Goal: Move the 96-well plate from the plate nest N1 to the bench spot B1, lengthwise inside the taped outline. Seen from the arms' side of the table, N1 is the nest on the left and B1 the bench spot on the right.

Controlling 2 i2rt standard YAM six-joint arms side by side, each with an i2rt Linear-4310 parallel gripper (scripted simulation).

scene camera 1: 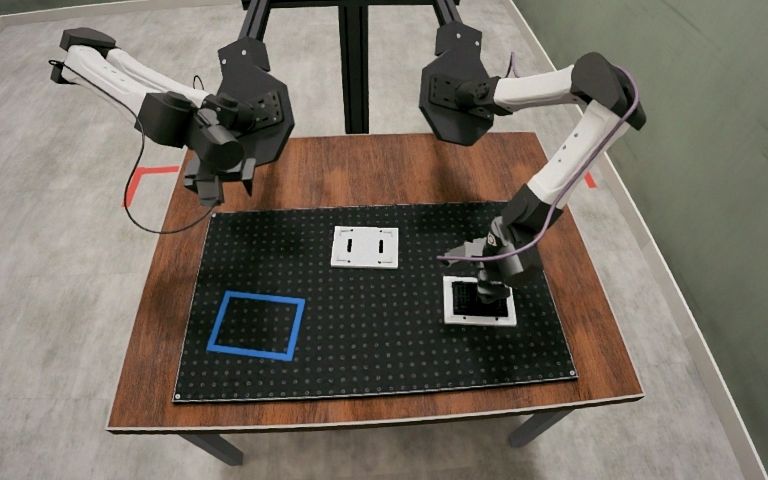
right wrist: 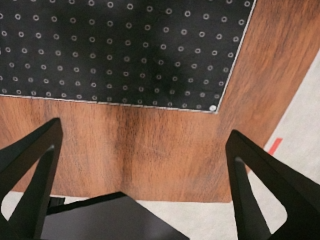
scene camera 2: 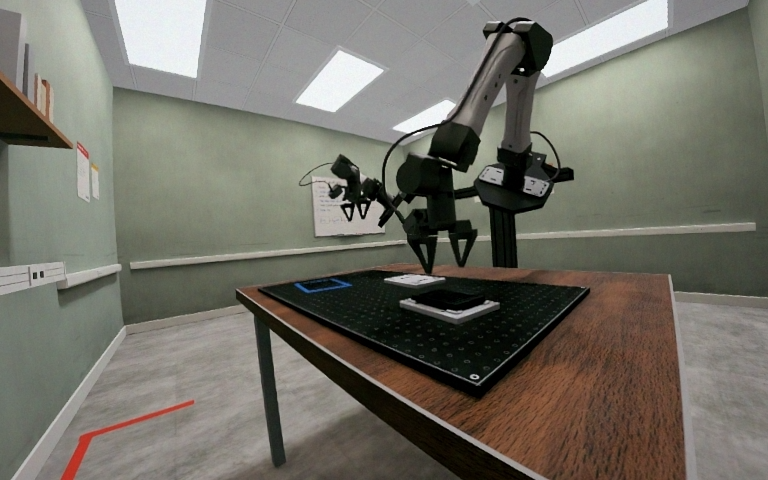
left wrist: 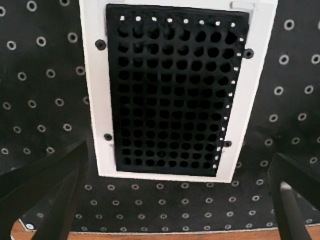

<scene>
I see my left gripper [scene camera 2: 445, 270], my right gripper [scene camera 1: 229, 196], a black 96-well plate [scene camera 1: 461, 290], a white nest [scene camera 1: 365, 241] and a white nest [scene camera 1: 448, 290].
The black 96-well plate is seen too in scene camera 2 [scene camera 2: 455, 301] and in the left wrist view [left wrist: 163, 131]. My left gripper shows as well in the left wrist view [left wrist: 179, 157]. My right gripper is seen too in the right wrist view [right wrist: 147, 132] and in scene camera 2 [scene camera 2: 356, 220]. The right wrist view does not show the black 96-well plate: it is out of frame.
</scene>
